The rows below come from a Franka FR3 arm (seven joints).
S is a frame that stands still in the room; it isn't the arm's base.
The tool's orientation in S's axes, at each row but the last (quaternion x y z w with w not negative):
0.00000 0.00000 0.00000 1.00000
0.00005 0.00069 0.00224 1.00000
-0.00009 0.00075 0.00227 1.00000
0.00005 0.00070 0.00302 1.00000
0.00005 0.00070 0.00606 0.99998
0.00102 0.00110 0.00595 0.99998
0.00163 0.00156 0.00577 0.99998
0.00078 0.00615 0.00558 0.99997
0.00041 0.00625 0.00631 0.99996
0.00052 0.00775 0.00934 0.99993
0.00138 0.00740 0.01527 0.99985
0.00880 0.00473 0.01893 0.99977
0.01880 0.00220 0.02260 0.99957
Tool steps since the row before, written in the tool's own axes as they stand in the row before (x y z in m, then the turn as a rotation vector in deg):
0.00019 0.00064 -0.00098 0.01 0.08 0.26
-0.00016 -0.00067 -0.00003 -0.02 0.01 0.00
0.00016 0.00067 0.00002 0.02 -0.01 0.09
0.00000 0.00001 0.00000 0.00 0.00 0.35
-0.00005 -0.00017 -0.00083 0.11 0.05 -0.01
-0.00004 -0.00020 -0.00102 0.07 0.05 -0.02
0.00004 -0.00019 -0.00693 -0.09 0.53 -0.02
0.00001 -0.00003 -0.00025 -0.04 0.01 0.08
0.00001 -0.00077 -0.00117 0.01 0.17 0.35
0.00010 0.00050 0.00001 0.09 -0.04 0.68
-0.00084 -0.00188 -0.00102 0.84 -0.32 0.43
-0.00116 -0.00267 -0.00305 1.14 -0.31 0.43
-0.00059 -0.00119 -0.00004 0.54 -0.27 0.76
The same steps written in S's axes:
0.00019 0.00064 -0.00098 0.01 0.08 0.26
-0.00016 -0.00067 -0.00003 -0.02 0.01 0.00
0.00016 0.00067 0.00002 0.02 -0.01 0.09
0.00000 0.00001 0.00000 0.00 0.00 0.35
-0.00005 -0.00017 -0.00083 0.11 0.05 -0.01
-0.00004 -0.00020 -0.00102 0.07 0.05 -0.02
0.00002 -0.00017 -0.00693 -0.10 0.53 -0.02
0.00001 -0.00003 -0.00025 -0.04 0.01 0.08
0.00001 -0.00077 -0.00117 0.01 0.17 0.35
0.00009 0.00050 0.00001 0.10 -0.04 0.68
-0.00080 -0.00190 -0.00101 0.86 -0.30 0.42
-0.00109 -0.00266 -0.00309 1.16 -0.27 0.41
-0.00054 -0.00121 -0.00008 0.56 -0.27 0.75

